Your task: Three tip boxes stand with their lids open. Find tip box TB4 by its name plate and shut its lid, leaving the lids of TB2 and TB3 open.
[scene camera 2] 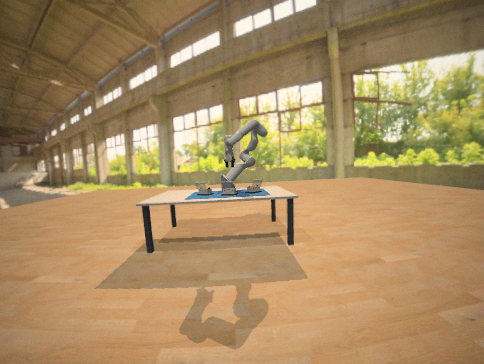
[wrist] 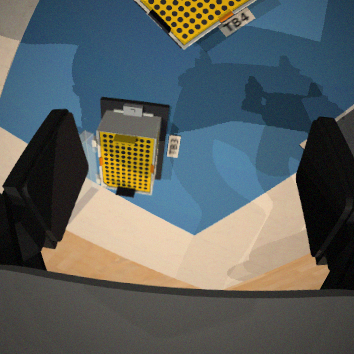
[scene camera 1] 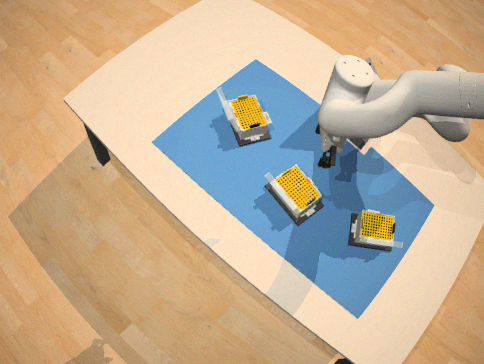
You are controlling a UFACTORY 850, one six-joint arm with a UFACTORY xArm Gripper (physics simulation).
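Observation:
Tip box TB4 (scene camera 1: 299, 189) (scene camera 2: 229, 191) (wrist: 195, 17) is the middle box. Its name plate (wrist: 237, 23) reads clearly in the wrist view, where part of the box is cut off. Its clear lid (scene camera 1: 270, 177) stands open on the side away from the arm. TB3 (scene camera 1: 377, 226) (scene camera 2: 254, 189) (wrist: 127, 161) stands by the mat's right corner in scene camera 1, lid (scene camera 1: 397, 244) open. The box at upper left, TB2 by elimination (scene camera 1: 248, 113) (scene camera 2: 204, 190), has its lid (scene camera 1: 223, 101) raised. My gripper (scene camera 1: 327, 159) (scene camera 2: 229, 163) (wrist: 190, 140) is open and empty, high above the mat on TB4's arm side.
The boxes stand on a blue mat (scene camera 1: 200, 150) on a pale table (scene camera 1: 125, 95). The arm (scene camera 1: 390, 107) (scene camera 2: 252, 135) reaches in from the right in scene camera 1. Its base (scene camera 2: 227, 182) stands behind TB4 in scene camera 2. Arm shadows darken part of the mat.

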